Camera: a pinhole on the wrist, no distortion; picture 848 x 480 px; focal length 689.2 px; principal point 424.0 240.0 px. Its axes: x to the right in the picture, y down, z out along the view. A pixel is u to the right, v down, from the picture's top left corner.
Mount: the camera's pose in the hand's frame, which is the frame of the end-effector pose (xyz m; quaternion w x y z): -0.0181 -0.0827 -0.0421 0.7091 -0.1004 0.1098 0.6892
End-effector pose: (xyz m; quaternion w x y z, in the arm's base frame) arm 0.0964 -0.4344 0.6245 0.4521 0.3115 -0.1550 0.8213
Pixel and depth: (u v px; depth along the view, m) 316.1 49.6 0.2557
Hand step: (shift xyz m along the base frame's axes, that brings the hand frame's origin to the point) 0.0973 -0.0523 0.1969
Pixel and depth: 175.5 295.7 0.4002
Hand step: 0.2467 -0.1805 0.2568
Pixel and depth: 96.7 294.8 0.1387
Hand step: 0.1399 -0.0205 0.0620
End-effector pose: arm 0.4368 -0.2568 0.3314 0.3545 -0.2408 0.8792 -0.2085
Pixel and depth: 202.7 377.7 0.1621
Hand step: 0.1471 -0.0640 -0.0143
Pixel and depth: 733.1 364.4 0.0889
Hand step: 0.0476 -0.0025 0.0055
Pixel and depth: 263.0 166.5 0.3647
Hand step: 0.2399 -0.1254 -0.2009
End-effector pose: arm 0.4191 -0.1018 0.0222 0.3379 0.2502 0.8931 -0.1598
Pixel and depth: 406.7 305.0 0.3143
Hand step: 0.1657 -0.1305 -0.1593
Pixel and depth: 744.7 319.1 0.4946
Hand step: 0.3870 0.0484 -0.2537
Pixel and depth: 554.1 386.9 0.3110
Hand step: 0.2120 -0.0797 -0.1266
